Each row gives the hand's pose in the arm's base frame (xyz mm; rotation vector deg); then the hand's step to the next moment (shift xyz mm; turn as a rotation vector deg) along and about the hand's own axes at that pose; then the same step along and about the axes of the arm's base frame.
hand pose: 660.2 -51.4 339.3 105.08 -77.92 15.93
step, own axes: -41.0 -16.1 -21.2 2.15 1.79 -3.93
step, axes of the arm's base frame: 3.9 45.0 -18.7 0.38 1.16 4.67
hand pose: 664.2 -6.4 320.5 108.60 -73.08 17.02
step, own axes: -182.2 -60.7 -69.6 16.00 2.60 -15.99
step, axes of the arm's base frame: -15.7 181.5 -92.5 8.89 0.64 20.95
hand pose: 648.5 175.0 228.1 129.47 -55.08 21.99
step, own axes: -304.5 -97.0 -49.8 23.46 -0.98 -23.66
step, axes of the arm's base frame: -140.3 247.0 -154.6 16.51 3.59 28.74
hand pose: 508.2 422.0 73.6 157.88 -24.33 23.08
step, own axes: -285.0 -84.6 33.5 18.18 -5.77 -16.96
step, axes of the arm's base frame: -225.4 133.4 -144.6 14.77 6.82 19.67
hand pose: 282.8 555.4 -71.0 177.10 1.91 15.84
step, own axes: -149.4 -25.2 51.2 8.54 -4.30 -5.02
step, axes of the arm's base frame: -138.3 19.6 -77.8 7.43 4.69 6.28
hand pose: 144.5 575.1 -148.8 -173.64 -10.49 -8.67
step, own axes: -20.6 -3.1 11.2 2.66 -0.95 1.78
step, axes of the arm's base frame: -19.7 1.9 -13.0 2.67 1.43 -1.39
